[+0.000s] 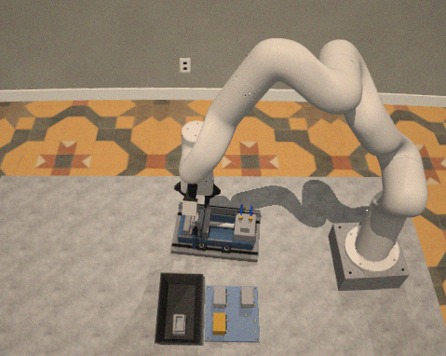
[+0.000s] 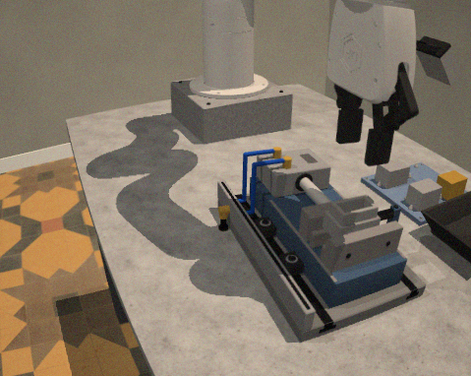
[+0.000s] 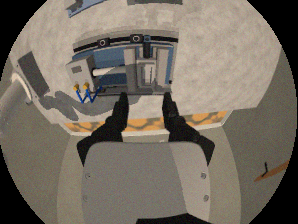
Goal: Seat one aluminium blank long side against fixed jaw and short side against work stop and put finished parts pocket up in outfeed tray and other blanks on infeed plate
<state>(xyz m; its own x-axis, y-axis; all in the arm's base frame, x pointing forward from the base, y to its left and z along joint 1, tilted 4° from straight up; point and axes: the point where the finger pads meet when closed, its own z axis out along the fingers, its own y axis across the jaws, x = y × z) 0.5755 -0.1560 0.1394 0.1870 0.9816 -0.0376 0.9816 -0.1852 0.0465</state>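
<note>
Right now my hand is 12 cm above the fixed jaw and 3 cm short of it. The rest, counted from my hand: vise: 16 cm below, 7 cm behind, 2 cm to the left; then grey rail: 16 cm below, 8 cm to the right, 8 cm behind; then work stop: 11 cm below, 5 cm to the left, 1 cm ahead.
</note>
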